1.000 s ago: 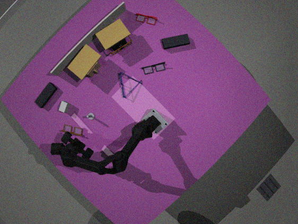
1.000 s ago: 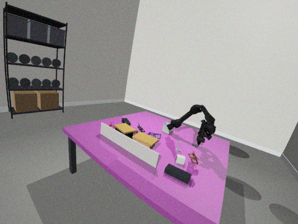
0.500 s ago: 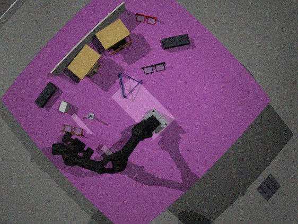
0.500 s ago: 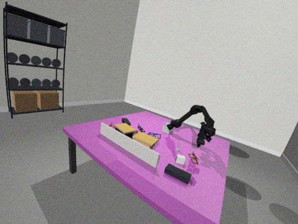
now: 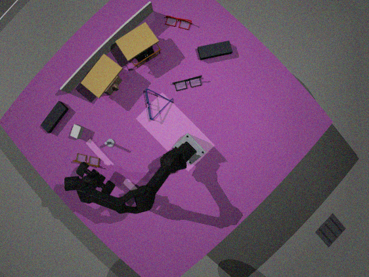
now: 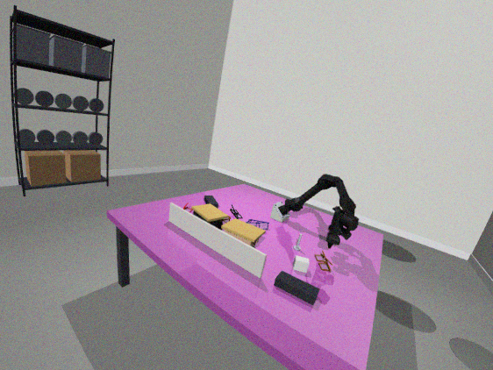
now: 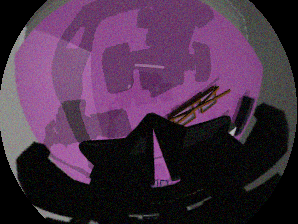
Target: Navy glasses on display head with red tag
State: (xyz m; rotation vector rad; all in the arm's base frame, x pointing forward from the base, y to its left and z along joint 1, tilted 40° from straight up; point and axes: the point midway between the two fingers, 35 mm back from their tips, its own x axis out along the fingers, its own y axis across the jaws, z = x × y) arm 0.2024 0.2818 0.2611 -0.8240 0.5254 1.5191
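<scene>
Right now my gripper tip is 8 cm short of the small grey stand, 14 cm to the left of it and 1 cm above it. The rest, counted from my gripper tip: tan display head (29 cm ahead, 35 cm to the right, 2 cm above); white cube (24 cm ahead, 7 cm to the right, 1 cm below); white board (42 cm ahead, 46 cm to the right, 2 cm above).
</scene>
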